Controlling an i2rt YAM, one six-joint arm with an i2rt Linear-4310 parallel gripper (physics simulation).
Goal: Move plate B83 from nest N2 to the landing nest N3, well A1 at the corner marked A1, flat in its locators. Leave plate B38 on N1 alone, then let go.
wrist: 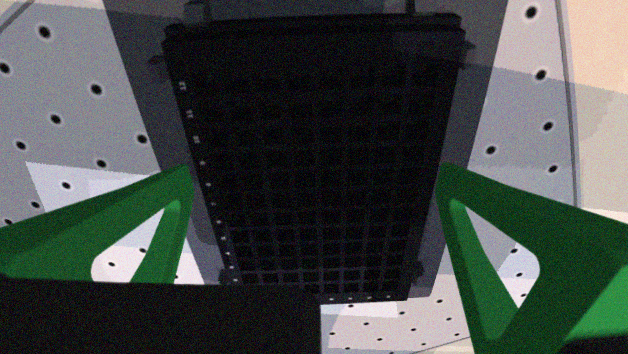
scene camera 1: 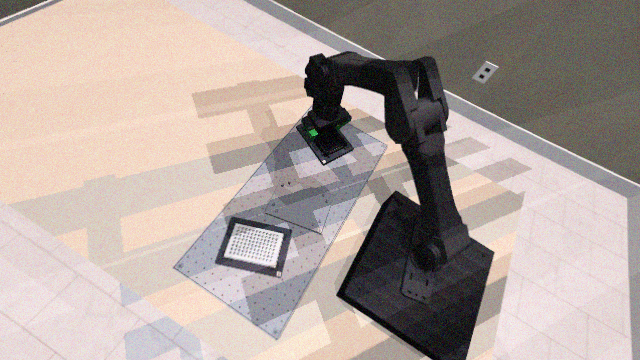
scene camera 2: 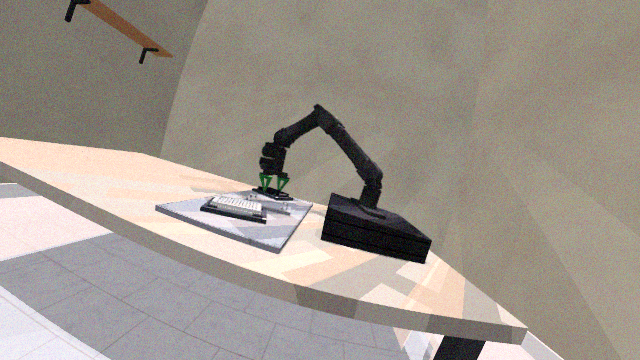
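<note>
Black plate B83 [scene camera 1: 333,142] [wrist: 320,150] sits on the dark far nest N3 [scene camera 1: 312,147] [wrist: 482,95], with small locators around its edges. A pale mark shows at one nest corner in scene camera 1; A1 on the plate is too dark to read, and I cannot tell whether it is fully flat. My gripper [scene camera 1: 327,131] [scene camera 2: 273,190] [wrist: 314,177] is open, its green fingers low beside the plate's long sides with narrow gaps. White plate B38 [scene camera 1: 254,245] [scene camera 2: 236,203] lies on dark nest N1 [scene camera 1: 285,250]. The middle nest N2 [scene camera 1: 300,210] holds no plate.
The nests stand on a grey perforated board [scene camera 1: 270,305] [scene camera 2: 280,245] on the wooden table [scene camera 2: 310,290]. The black arm base [scene camera 1: 375,280] [scene camera 2: 375,235] stands beside the board. A wooden shelf [scene camera 2: 125,30] is on the wall.
</note>
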